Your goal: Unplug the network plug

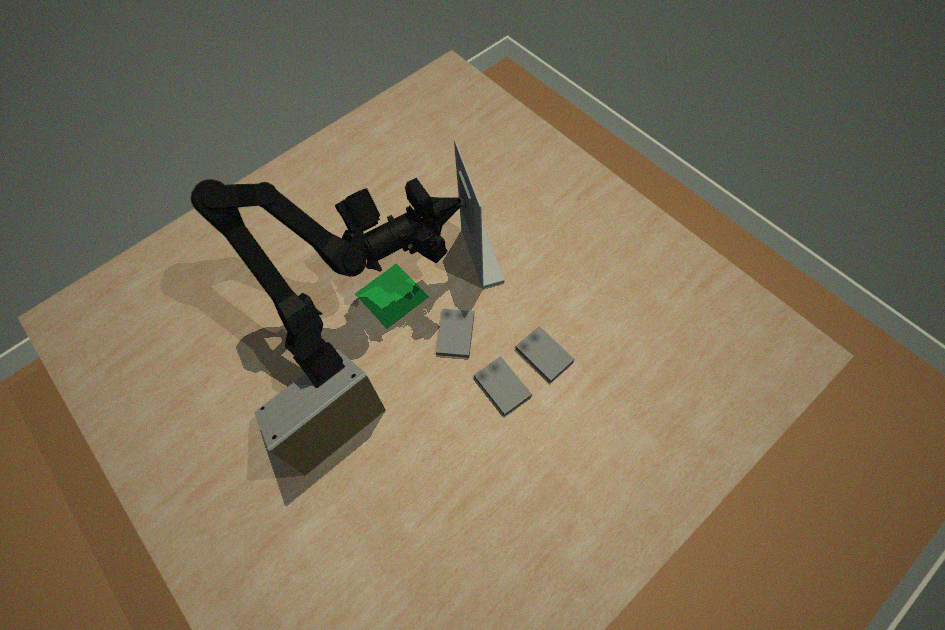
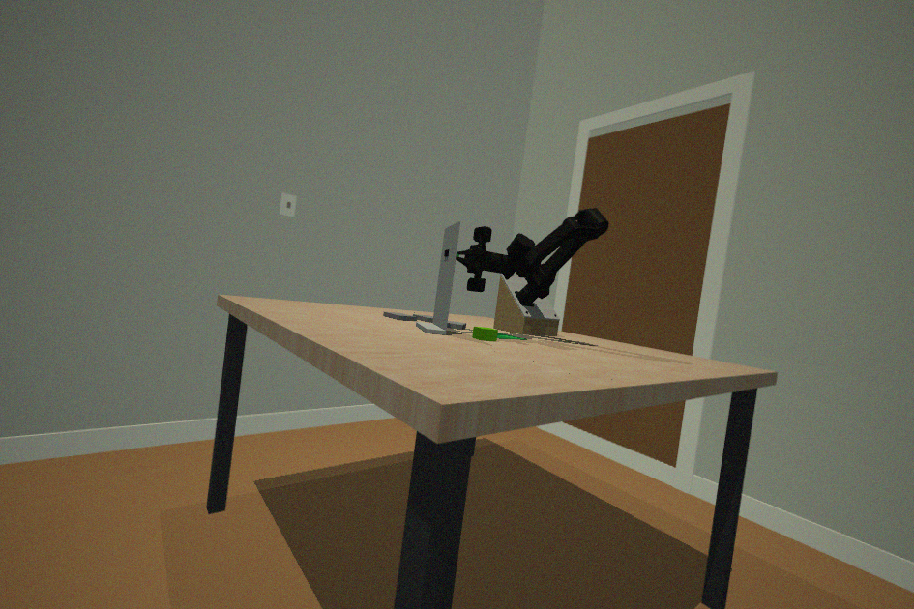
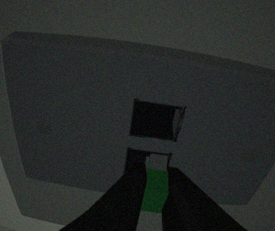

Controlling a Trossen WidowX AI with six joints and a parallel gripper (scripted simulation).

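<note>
Now: the network plug right at my gripper tip. From my gripper tip the other things lie so: upright grey panel: 80 mm below, 20 mm ahead, 10 mm to the right; green marked square: 220 mm below, 180 mm behind, 40 mm to the left.
</note>
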